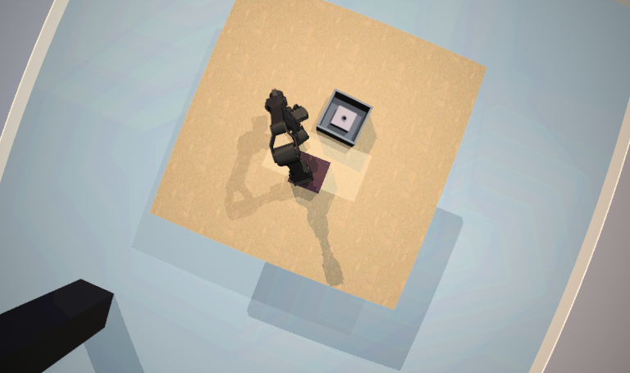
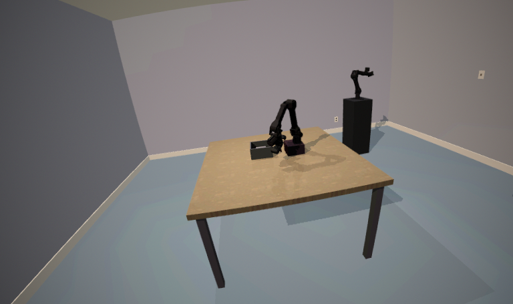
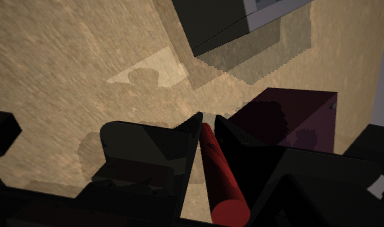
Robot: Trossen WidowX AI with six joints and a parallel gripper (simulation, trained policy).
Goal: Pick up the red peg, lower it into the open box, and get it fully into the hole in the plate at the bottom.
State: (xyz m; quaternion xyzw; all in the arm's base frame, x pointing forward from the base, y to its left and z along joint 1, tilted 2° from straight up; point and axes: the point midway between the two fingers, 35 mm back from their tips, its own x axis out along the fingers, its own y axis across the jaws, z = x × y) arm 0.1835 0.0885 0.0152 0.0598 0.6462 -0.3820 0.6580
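Now: gripper tip 13 cm short of the plate, 15 cm to the left of it and 3 cm above it. From my gripper tip the other things lie so: red peg (2 cm to the left, 3 cm above); grey box (13 cm ahead, 15 cm to the right, 5 cm below).
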